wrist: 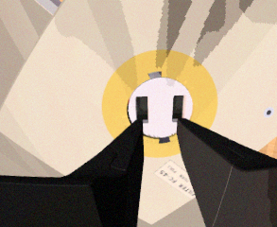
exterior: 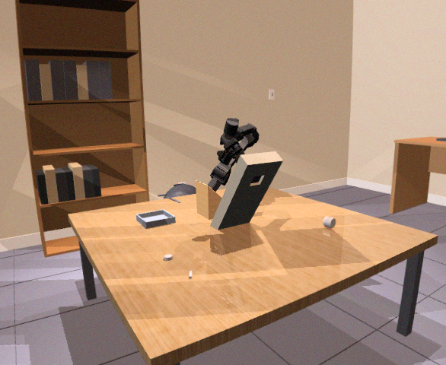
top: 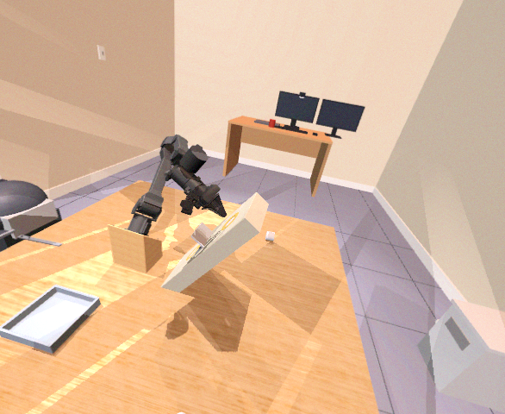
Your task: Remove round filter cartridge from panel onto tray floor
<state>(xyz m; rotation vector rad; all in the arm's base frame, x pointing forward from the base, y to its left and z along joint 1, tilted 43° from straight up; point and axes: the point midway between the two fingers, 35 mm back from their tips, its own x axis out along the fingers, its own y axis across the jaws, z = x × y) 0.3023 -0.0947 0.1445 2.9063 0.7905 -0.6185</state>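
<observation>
The round white filter cartridge lies 3 cm ahead of my gripper tip, 2 cm below it and 1 cm to the left of it. From my gripper tip the other things lie so: small peg (37 cm to the right, 29 cm below, 26 cm ahead); then grey tray (36 cm behind, 32 cm to the right, 29 cm below).
</observation>
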